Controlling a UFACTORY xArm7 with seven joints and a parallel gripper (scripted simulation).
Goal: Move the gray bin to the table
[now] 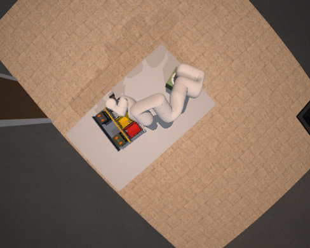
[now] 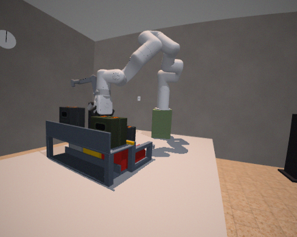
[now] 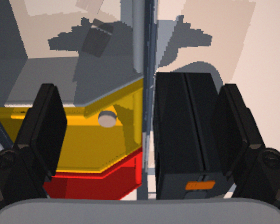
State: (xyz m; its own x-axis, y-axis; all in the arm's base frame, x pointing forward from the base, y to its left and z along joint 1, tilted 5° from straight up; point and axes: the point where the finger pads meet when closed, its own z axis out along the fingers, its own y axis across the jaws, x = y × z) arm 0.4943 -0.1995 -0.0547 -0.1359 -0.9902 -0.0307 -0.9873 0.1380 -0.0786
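Right now the gray open bin is 8 cm ahead of my hand, 1 cm to the right of it and 9 cm below it. Also, from my hand: red bin (11 cm ahead, 21 cm to the left, 9 cm below); yellow bin (10 cm ahead, 10 cm to the left, 9 cm below).
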